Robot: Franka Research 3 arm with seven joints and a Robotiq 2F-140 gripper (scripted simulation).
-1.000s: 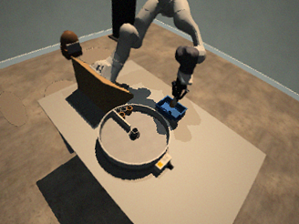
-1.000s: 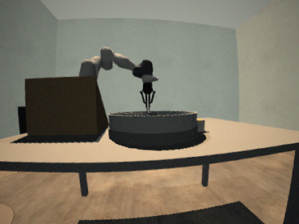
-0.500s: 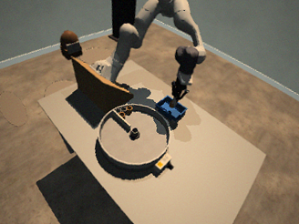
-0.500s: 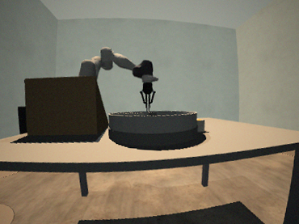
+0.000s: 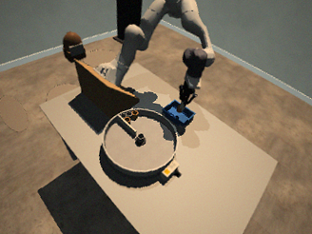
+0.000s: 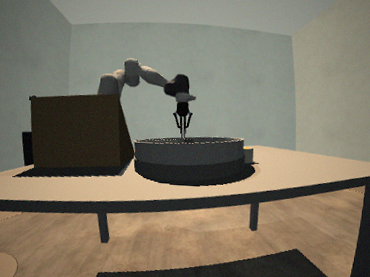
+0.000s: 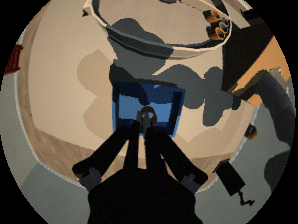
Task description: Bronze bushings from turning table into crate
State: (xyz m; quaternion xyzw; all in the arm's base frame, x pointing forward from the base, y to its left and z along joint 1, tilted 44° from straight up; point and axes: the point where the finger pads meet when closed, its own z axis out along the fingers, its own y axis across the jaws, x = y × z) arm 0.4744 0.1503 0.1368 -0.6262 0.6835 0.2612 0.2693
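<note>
Right now my hand is 10 mm past the blue crate and 90 mm above it. The rest, counted from my hand: round grey turning table (40 mm behind, 360 mm to the right, 60 mm below).
</note>
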